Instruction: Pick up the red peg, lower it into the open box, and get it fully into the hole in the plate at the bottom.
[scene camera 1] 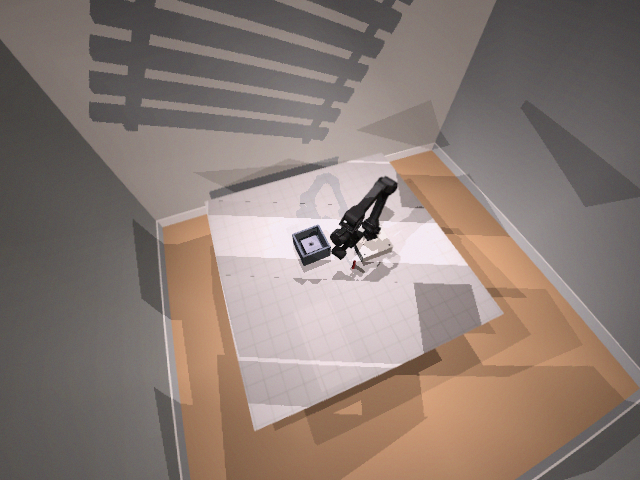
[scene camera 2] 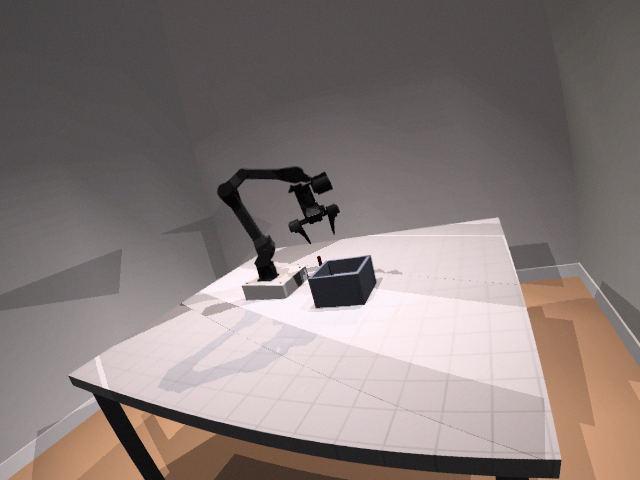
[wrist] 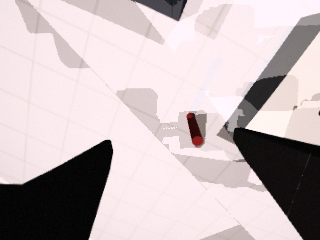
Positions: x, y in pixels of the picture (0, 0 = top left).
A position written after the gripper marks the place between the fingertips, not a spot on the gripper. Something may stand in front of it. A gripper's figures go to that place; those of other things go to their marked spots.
Labels:
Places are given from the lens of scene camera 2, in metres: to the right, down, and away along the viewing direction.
gripper (scene camera 2: 322, 239): 0.01, 0.00, 1.25
dark box (scene camera 2: 328, 290): 0.03, 0.15, 1.01

